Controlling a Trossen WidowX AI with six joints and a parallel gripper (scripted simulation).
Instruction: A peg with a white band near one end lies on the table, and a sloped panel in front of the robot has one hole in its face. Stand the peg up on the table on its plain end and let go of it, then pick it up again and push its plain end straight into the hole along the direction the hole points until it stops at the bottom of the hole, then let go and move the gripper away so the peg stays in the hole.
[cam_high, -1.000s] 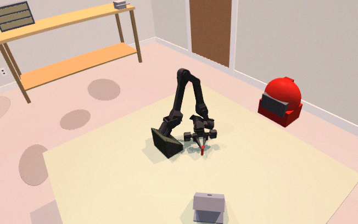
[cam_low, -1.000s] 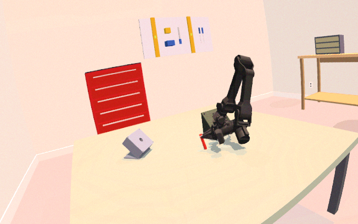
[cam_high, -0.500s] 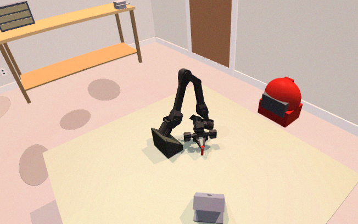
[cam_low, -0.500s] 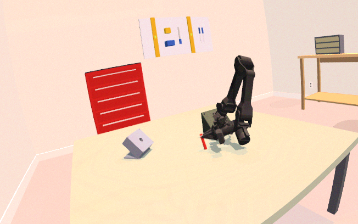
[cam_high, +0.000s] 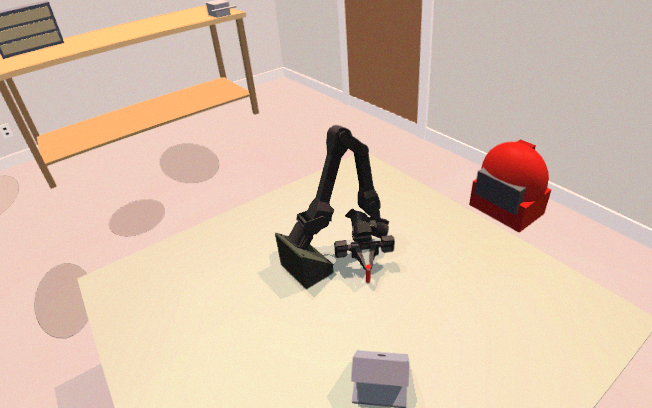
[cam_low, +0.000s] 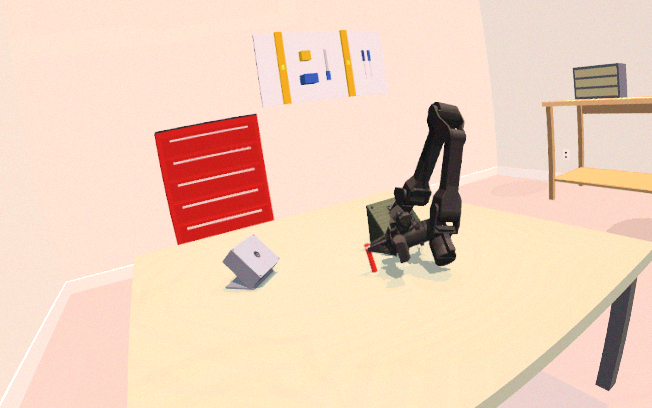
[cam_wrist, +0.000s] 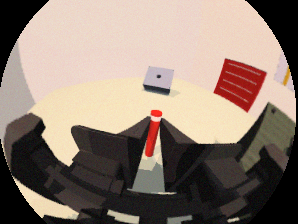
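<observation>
My gripper tip is 1 cm above the red peg. From my gripper tip the other things lie so: grey sloped panel: 25 cm ahead, 21 cm to the right, 1 cm below.
</observation>
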